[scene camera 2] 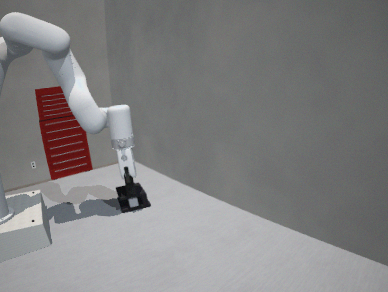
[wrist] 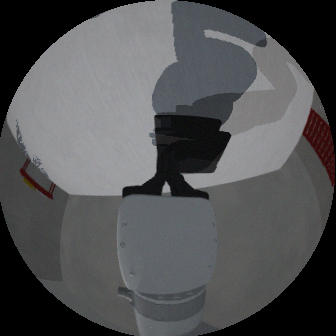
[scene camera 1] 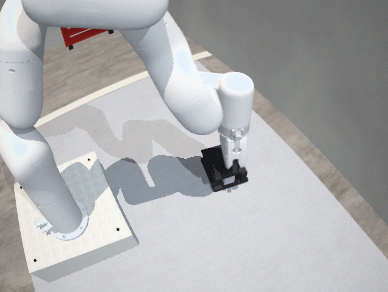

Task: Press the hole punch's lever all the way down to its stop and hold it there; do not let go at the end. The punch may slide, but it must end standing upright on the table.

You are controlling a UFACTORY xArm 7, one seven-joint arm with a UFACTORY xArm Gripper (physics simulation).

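Where they show: gripper, fingertip midpoint: (scene camera 2: 131, 194) (wrist: 166, 156) (scene camera 1: 228, 171); arm's base, origin of the base link: (scene camera 1: 67, 219).
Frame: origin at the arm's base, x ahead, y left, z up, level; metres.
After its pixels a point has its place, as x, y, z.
Observation:
The black hole punch (scene camera 1: 211, 161) {0.433, -0.050, -0.035} (scene camera 2: 142, 200) {0.472, -0.133, -0.059} (wrist: 188, 122) {0.425, -0.057, -0.079} stands upright on the table (scene camera 1: 280, 240) {0.440, -0.347, -0.090} (scene camera 2: 225, 250) {0.478, -0.490, -0.091} (wrist: 90, 100) {0.310, -0.201, -0.091}. Its lever (wrist: 202, 152) {0.459, -0.048, -0.035} is tilted down low over the base in the scene views. A pale block shows at the punch's open front. My gripper (scene camera 1: 229, 173) {0.450, -0.105, -0.035} (scene camera 2: 131, 191) {0.450, -0.105, -0.035} (wrist: 166, 156) {0.450, -0.105, -0.035} is shut with nothing between its fingers. It points down onto the lever, and its fingertips appear to touch the lever's top near the front. Black fingers merge with the black punch, so the exact contact and any gap left under the lever cannot be made out.
The arm's pale base block (scene camera 1: 107, 240) {0.072, -0.107, -0.008} (scene camera 2: 25, 235) {0.079, -0.118, -0.034} stands on the table to the left of the punch. A red cabinet (scene camera 2: 65, 145) (wrist: 320, 140) stands beyond the table. A grey wall (scene camera 1: 325, 100) (scene camera 2: 250, 100) rises beyond the table's right edge.

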